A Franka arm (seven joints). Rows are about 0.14 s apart.
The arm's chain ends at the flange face. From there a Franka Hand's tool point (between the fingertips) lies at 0.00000 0.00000 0.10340 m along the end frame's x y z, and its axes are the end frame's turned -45 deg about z.
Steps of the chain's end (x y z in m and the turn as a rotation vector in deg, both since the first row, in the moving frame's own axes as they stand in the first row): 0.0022 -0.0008 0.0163 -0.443 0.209 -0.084; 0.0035 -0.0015 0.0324 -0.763 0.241 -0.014; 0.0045 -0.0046 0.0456 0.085 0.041 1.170; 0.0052 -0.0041 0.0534 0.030 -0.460 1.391
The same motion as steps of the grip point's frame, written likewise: 0.0018 0.0018 0.0163 -0.461 -0.165 -0.084; 0.0029 0.0027 0.0324 -0.710 -0.369 -0.014; 0.0066 -0.0001 0.0456 0.031 0.089 1.170; 0.0060 0.0001 0.0534 0.346 -0.304 1.391
